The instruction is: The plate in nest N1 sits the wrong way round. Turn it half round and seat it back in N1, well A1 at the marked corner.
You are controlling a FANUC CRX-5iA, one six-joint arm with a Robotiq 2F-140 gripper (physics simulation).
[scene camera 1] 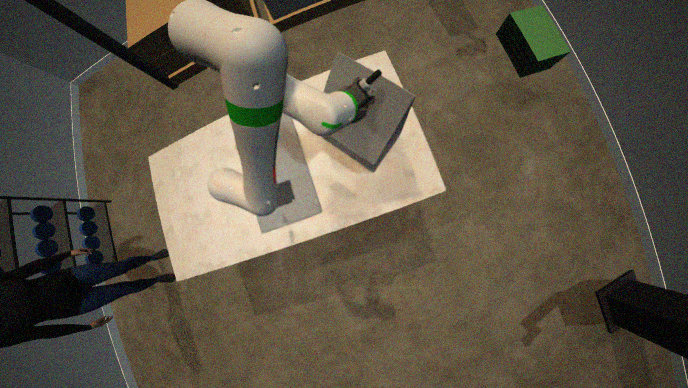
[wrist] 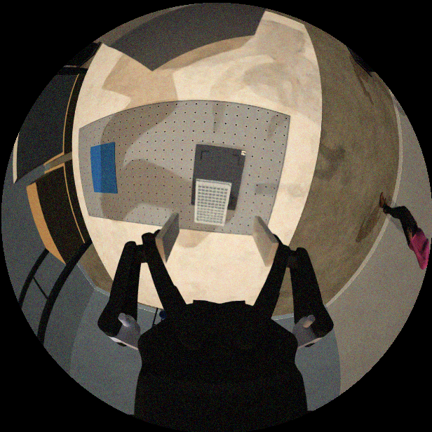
Labels:
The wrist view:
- my gripper: 216, 224
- multi-well plate: 211, 196
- blue block: 102, 161

